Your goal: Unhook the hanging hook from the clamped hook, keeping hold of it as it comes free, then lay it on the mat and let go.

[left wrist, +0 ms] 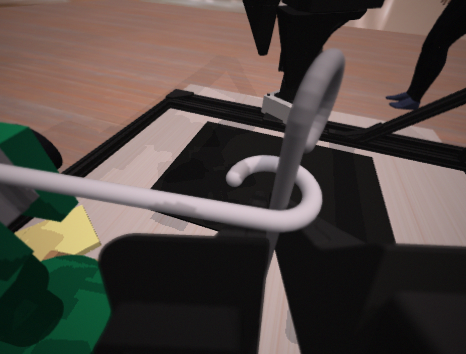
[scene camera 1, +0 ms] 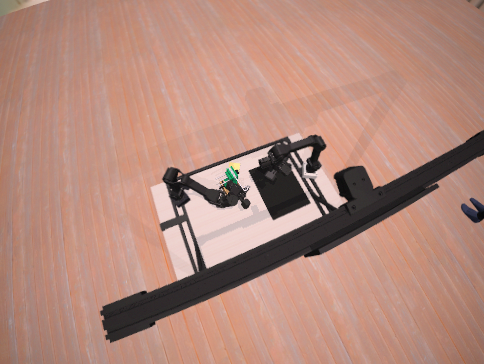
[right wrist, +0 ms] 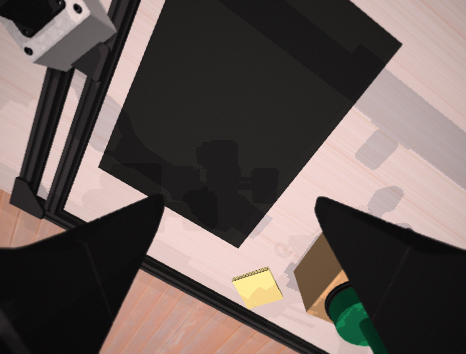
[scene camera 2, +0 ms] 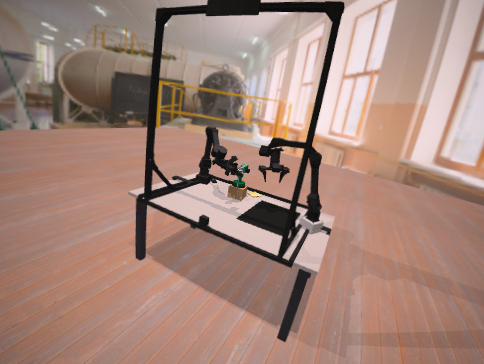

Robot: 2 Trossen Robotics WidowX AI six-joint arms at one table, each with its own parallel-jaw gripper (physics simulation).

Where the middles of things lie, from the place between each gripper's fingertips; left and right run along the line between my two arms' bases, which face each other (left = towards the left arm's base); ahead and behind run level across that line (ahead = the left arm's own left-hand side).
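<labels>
With the tan block [right wrist: 319, 271] as the reference, my left gripper is 110 mm short of it, 90 mm to the right of it and 160 mm above it. The black mat [scene camera 1: 284, 195], counted from my left hand, is 240 mm to the right, 40 mm ahead and 200 mm below.
My right gripper, for its part, is 20 mm past the black mat, 50 mm to the left of it and 200 mm above it. As for the tan block, it is 40 mm ahead of my right hand, 280 mm to the left of it and 160 mm below it.
</labels>
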